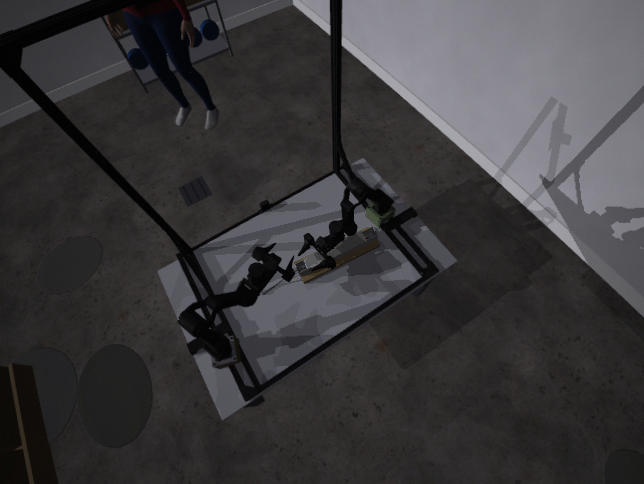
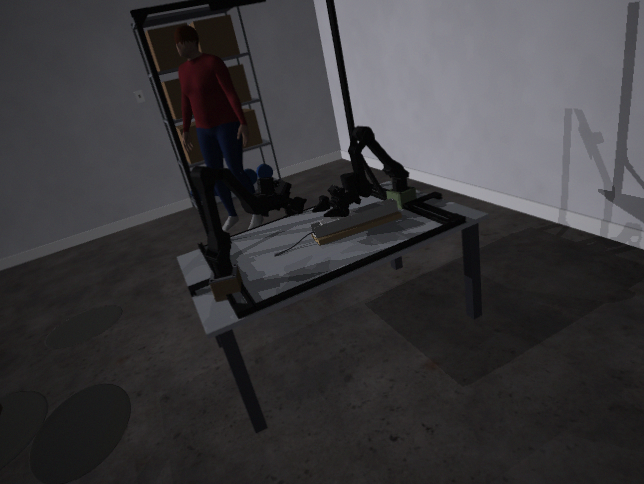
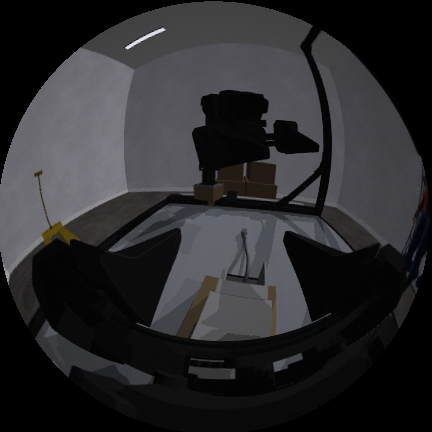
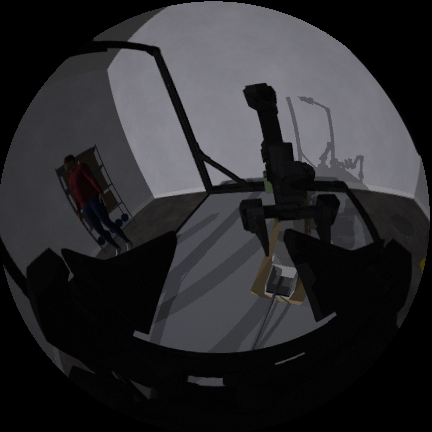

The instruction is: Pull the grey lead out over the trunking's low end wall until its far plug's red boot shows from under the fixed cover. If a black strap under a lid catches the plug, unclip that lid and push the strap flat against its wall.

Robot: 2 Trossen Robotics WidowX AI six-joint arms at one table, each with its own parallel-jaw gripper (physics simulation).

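Places are measured from the left arm's base along level axes (x left, y back, z up), in metres.
Where they show: left gripper, between the fingertips: (image 1: 304,263) (image 2: 317,213) (image 3: 234,235) (image 4: 299,253); right gripper, between the fingertips: (image 1: 284,249) (image 2: 298,196) (image 3: 298,149) (image 4: 232,235); left arm's base, origin of its link: (image 1: 381,208) (image 2: 400,189); right arm's base, origin of its link: (image 1: 222,351) (image 2: 223,273) (image 3: 208,183).
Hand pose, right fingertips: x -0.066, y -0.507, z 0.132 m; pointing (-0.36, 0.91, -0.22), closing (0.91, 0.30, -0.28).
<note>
Each offset is from my right fingertips to the top centre of the thing. "spot": to the spot under its first point. Level surfaces: height alone.
The grey trunking (image 1: 341,251) (image 2: 359,214) (image 3: 234,315) lies on a wooden base {spot: dz -0.182, dx +0.103, dy +0.045 m} (image 3: 200,300) (image 4: 260,282). Its open end (image 4: 280,284) faces the right arm. The thin grey lead {spot: dz -0.193, dx +0.026, dy -0.083 m} (image 2: 294,245) (image 3: 246,252) (image 4: 265,320) runs out over this end onto the table; its free end {spot: dz -0.198, dx +0.015, dy -0.162 m} (image 3: 244,231) lies there. My left gripper (image 1: 306,263) (image 2: 319,212) (image 3: 234,235) is open and empty, above the trunking near its open end. My right gripper (image 1: 284,250) (image 2: 298,192) (image 4: 232,235) is open and empty, high beside that end. No strap or red boot can be made out.
The two grippers face each other closely above the table {dz -0.206 m} (image 1: 322,322) (image 2: 260,270). A black frame (image 1: 336,104) (image 2: 341,67) rises around it. A green block (image 1: 379,213) (image 2: 400,198) is under the left arm's base. A person (image 1: 166,52) (image 2: 205,98) stands behind the table.
</note>
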